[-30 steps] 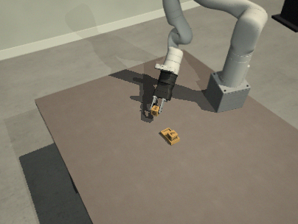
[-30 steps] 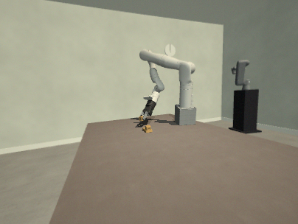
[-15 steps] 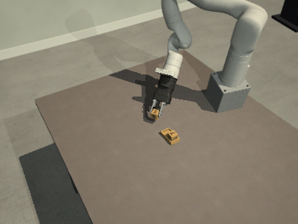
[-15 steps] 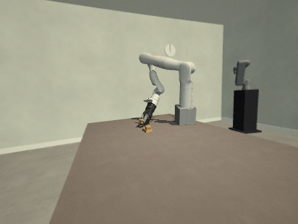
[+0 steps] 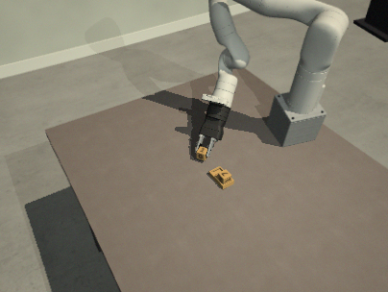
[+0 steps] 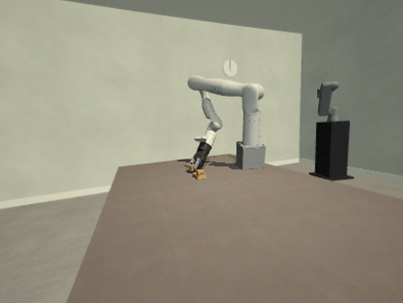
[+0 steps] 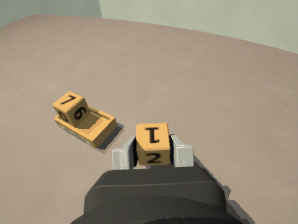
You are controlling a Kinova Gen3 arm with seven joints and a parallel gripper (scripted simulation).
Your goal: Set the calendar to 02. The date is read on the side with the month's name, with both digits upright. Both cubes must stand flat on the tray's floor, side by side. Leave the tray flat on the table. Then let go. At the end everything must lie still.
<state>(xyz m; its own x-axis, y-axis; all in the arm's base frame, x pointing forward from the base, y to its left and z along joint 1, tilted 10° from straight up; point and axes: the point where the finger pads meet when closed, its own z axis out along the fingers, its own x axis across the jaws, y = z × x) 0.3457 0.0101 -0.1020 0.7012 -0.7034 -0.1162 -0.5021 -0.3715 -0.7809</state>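
Now: hand 20 mm past the tray, 110 mm to the right of it and 30 mm above it. Also, from my hand: orange cube (10 mm ahead, 10 mm to the left, 10 mm below).
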